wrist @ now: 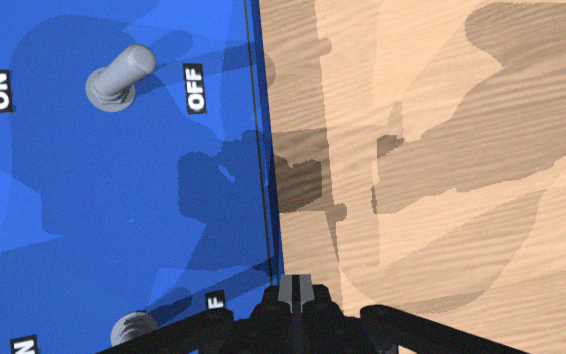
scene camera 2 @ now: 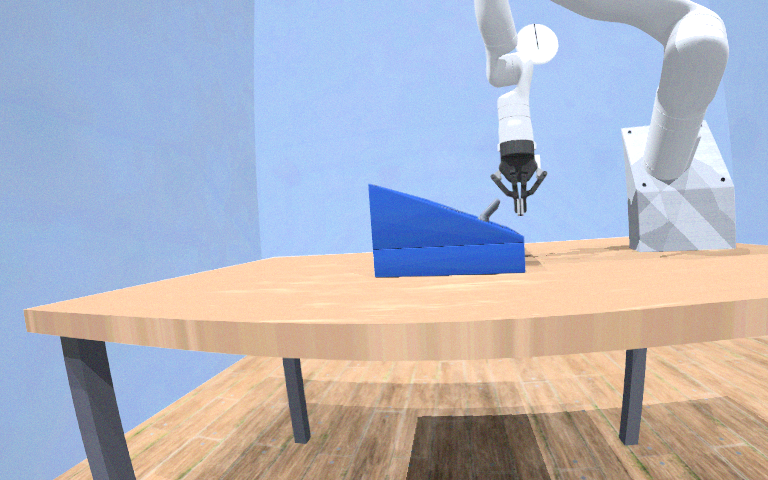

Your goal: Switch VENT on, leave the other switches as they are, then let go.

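On a blue sloped switch box, [wrist: 132, 212] and [scene camera 2: 488, 221] are the same spot. The gripper is visible in scene camera 2 [520, 216] and in the wrist view [296, 295].
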